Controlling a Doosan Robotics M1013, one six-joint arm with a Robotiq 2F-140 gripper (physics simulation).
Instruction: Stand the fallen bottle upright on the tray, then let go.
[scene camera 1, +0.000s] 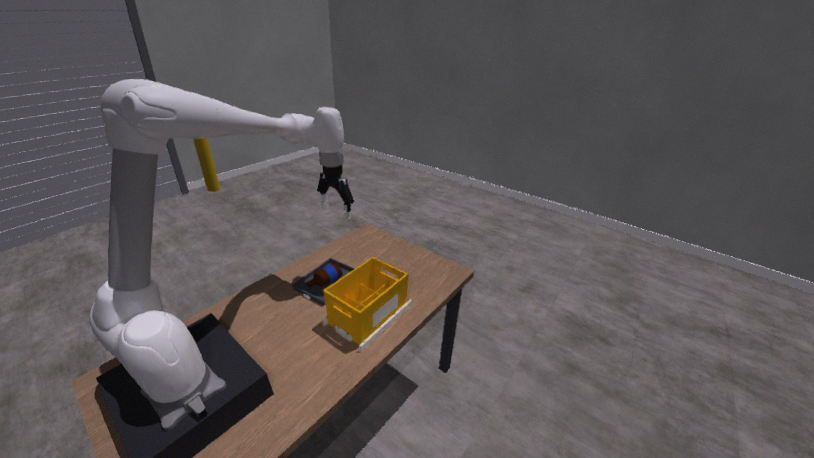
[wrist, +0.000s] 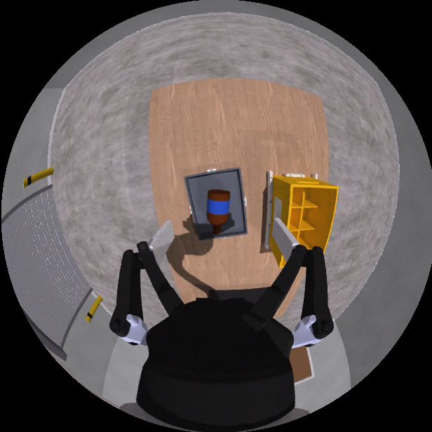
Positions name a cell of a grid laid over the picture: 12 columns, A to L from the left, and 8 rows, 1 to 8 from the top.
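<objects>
My gripper: visible in scene camera 1 (E4), also in the wrist view (G5).
</objects>
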